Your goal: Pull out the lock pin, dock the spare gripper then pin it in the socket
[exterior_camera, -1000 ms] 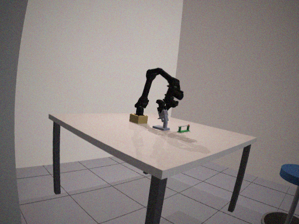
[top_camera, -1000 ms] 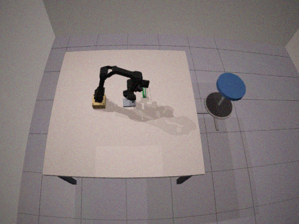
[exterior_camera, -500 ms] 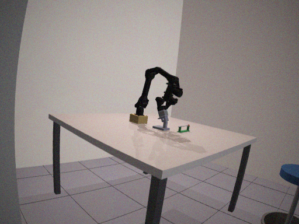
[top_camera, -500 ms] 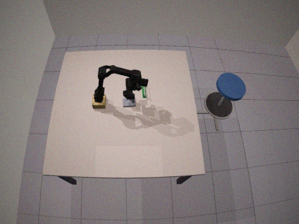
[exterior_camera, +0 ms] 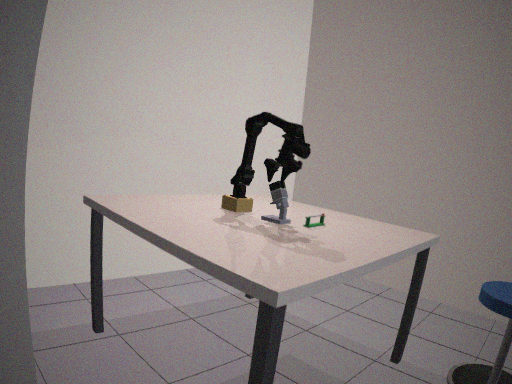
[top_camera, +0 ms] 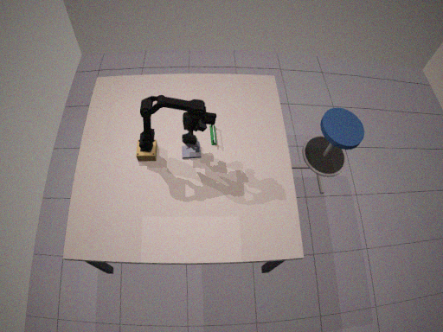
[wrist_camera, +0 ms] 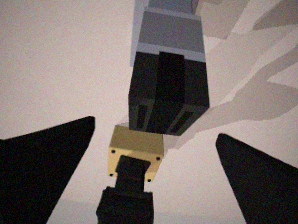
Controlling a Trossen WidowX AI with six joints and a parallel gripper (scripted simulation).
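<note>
The spare gripper lies 3 cm ahead of my gripper tip, 1 cm to the left of it and 5 cm below it. The rest, counted from my gripper tip: green cradle (14 cm ahead, 14 cm to the left, 15 cm below); socket (4 cm ahead, 1 cm to the left, 12 cm below).
</note>
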